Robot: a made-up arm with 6 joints. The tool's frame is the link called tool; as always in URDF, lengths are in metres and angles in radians. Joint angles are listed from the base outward. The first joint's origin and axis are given. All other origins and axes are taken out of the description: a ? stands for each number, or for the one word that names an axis. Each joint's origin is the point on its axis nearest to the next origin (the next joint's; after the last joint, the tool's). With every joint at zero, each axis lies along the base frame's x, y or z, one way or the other. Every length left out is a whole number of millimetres.
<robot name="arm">
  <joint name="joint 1" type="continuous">
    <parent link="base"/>
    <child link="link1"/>
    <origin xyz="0 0 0.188"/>
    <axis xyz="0 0 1"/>
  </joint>
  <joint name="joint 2" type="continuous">
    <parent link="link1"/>
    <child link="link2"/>
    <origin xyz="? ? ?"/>
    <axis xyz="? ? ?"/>
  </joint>
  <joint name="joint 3" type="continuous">
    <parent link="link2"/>
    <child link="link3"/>
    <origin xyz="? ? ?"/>
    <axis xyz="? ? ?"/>
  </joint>
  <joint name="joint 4" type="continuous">
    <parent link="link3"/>
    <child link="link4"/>
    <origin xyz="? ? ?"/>
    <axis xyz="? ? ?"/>
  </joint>
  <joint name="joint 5" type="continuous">
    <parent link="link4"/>
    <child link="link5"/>
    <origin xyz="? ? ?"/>
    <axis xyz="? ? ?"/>
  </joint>
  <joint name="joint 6" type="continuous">
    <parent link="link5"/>
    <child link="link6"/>
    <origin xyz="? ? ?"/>
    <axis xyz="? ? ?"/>
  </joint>
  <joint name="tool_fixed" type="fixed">
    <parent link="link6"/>
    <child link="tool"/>
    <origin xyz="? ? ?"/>
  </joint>
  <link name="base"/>
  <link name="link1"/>
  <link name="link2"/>
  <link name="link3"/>
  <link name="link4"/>
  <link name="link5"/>
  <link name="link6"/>
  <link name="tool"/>
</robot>
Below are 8 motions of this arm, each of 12 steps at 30 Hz.
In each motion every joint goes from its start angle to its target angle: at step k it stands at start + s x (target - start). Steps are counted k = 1, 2, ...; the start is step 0. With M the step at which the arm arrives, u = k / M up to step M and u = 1 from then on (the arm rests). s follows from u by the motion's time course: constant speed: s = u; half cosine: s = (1 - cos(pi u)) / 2; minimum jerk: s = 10 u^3 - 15 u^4 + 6 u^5.
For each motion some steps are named. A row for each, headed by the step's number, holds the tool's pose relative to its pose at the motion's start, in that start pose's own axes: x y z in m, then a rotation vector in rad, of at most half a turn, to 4 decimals.
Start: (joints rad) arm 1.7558 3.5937 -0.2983 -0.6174 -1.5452 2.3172
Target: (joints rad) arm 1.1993 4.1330 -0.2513 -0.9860 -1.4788 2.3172
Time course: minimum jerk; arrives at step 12
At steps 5, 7, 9, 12:
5: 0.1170 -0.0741 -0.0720 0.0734 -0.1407 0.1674
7: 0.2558 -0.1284 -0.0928 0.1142 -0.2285 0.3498
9: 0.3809 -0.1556 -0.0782 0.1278 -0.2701 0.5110
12: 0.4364 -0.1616 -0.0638 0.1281 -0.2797 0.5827

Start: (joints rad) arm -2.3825 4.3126 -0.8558 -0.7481 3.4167 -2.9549
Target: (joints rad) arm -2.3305 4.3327 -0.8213 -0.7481 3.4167 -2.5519
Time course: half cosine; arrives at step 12
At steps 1, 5, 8, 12:
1: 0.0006 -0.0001 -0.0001 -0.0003 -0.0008 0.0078
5: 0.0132 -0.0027 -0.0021 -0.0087 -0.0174 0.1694
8: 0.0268 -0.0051 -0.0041 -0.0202 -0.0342 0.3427
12: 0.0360 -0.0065 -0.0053 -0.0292 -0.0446 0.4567

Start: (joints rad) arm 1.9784 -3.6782 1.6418 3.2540 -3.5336 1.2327
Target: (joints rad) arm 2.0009 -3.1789 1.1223 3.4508 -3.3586 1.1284
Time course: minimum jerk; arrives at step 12
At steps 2, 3, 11, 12:
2: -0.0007 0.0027 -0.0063 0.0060 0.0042 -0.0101
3: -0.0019 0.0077 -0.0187 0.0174 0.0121 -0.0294
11: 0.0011 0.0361 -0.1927 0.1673 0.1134 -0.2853
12: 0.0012 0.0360 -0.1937 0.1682 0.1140 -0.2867

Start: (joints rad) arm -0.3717 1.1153 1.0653 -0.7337 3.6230 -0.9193
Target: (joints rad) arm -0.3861 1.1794 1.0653 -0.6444 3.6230 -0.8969
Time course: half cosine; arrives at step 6
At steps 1, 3, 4, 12:
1: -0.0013 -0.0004 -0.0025 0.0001 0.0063 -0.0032
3: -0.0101 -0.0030 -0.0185 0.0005 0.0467 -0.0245
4: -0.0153 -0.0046 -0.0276 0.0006 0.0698 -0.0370
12: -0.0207 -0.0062 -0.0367 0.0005 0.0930 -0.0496

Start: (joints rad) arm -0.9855 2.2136 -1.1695 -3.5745 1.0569 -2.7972
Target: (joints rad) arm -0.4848 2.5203 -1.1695 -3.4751 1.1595 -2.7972
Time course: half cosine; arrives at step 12
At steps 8, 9, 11, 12:
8: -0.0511 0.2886 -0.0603 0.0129 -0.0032 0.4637
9: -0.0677 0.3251 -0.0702 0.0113 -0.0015 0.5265
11: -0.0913 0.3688 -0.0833 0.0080 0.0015 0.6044
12: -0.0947 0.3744 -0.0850 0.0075 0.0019 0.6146

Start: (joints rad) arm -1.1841 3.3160 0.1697 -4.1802 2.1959 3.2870
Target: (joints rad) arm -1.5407 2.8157 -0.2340 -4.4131 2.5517 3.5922
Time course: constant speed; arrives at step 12
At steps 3, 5, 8, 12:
3: -0.0070 -0.1157 0.0771 -0.1317 -0.1945 -0.0896
5: -0.0293 -0.1920 0.1230 -0.2348 -0.2991 -0.1549
8: -0.0875 -0.3009 0.1813 -0.4083 -0.4130 -0.2596
12: -0.2052 -0.4267 0.2365 -0.6619 -0.4745 -0.4063

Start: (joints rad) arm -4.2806 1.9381 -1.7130 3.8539 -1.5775 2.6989
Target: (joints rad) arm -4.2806 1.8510 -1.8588 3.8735 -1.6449 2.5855
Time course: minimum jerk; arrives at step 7
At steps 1, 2, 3, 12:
1: -0.0015 0.0009 -0.0017 0.0007 -0.0025 -0.0062
2: -0.0094 0.0056 -0.0103 0.0045 -0.0153 -0.0385
3: -0.0231 0.0148 -0.0264 0.0123 -0.0384 -0.0981
12: -0.0563 0.0436 -0.0721 0.0399 -0.1009 -0.2678

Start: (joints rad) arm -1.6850 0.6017 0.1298 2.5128 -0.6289 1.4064
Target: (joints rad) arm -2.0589 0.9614 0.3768 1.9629 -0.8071 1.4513
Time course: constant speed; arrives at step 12
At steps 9, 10, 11, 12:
9: -0.0360 0.3512 0.1441 -0.6361 0.1320 -0.5219
10: -0.0339 0.3939 0.1498 -0.7042 0.1406 -0.5783
11: -0.0310 0.4368 0.1533 -0.7714 0.1477 -0.6344
12: -0.0272 0.4796 0.1545 -0.8378 0.1531 -0.6903

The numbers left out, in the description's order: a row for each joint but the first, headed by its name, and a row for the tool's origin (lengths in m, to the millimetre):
joint 2: xyz 0 0.053 0, axis 0 1 0
joint 3: xyz 0 0 0.403, axis 0 1 0
joint 4: xyz 0 0 0.424, axis 0 0 1
joint 5: xyz 0 0 0, axis 0 1 0
joint 6: xyz 0 0 0.087, axis 0 0 1
tool: xyz 0 0 0

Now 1 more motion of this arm.
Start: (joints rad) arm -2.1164 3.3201 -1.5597 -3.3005 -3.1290 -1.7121
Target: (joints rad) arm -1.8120 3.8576 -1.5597 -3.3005 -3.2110 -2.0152
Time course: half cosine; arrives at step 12
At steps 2, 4, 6, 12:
2: 0.0052 0.0115 0.0160 0.0413 -0.0194 -0.0163
4: 0.0158 0.0402 0.0620 0.1560 -0.0673 -0.0565
6: 0.0210 0.0726 0.1289 0.3162 -0.1199 -0.1000
12: -0.0014 0.1116 0.2682 0.6422 -0.1766 -0.1449

